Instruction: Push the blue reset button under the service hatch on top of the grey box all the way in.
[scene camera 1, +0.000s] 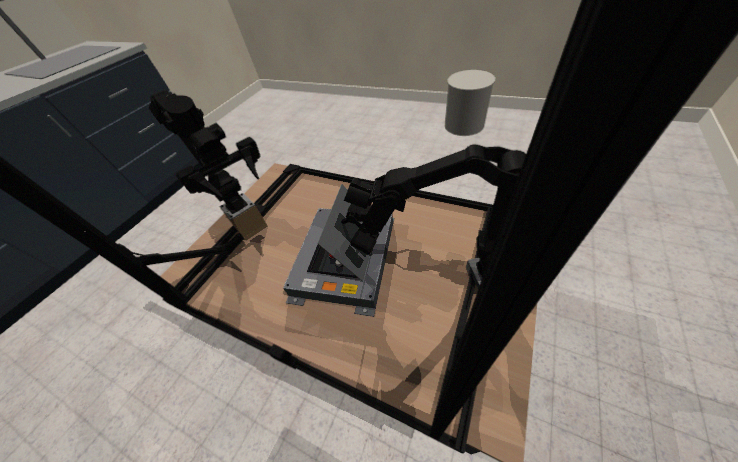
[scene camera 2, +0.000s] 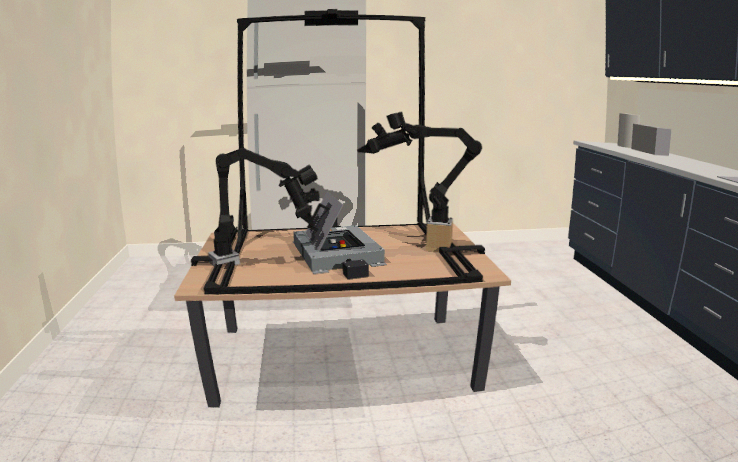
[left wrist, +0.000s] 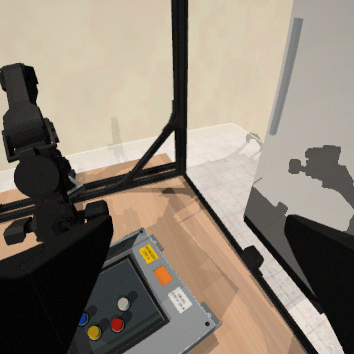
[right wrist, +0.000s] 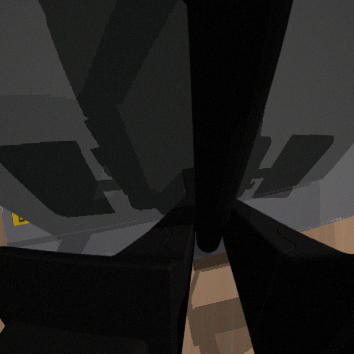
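The grey box sits on the table. Its hatch is tilted steeply up, uncovering a dark recess. In the left wrist view the blue button shows partly behind a finger, near yellow, red and white buttons; how deep it sits I cannot tell. My right gripper is shut on the hatch's black handle. My left gripper is open and empty, high above the table and away from the buttons.
A small black box stands beside the grey box. A brown block is under my left arm's base. Black frame rails run along the table, with a tall upright. A bin stands beyond.
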